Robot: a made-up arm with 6 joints.
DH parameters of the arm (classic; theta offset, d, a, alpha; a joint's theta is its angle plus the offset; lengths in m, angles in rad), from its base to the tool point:
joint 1: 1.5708 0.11 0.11 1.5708
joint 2: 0 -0.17 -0.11 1.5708
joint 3: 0 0.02 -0.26 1.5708
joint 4: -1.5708 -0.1 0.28 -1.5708
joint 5: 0 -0.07 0 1.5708
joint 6: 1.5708 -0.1 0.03 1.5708
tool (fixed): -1.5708 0.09 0 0
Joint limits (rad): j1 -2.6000..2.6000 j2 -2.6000..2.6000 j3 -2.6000..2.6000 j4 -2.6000..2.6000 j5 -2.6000..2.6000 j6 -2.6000..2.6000
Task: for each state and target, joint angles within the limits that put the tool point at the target. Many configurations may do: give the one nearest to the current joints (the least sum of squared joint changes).
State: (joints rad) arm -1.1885 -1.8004 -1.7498 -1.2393 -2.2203 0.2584
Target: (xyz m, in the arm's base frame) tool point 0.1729 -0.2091 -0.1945
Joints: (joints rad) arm -1.2536 -1.8345 -2.3556 -1.2693 -2.0135 0.3340
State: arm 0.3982 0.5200 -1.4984 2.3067 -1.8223 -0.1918
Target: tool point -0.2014 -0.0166 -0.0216
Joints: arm 0.1252 0.4250 -1.5514 1.9765 -2.3083 -0.2323
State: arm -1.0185 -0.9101 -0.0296 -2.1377 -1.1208 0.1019
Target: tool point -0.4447 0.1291 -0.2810
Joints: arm -1.4844 0.0001 0.1030 -2.6000 -1.2260 -0.0670
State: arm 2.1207 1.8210 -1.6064 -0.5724 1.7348 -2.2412
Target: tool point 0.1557 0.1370 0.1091
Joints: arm 1.2797 2.1066 -2.0785 0.0360 1.9936 -2.2918
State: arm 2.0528 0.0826 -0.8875 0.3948 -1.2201 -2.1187
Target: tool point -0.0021 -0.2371 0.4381
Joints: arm 2.6000 -0.1620 -1.7013 0.9008 -1.3459 -2.1115
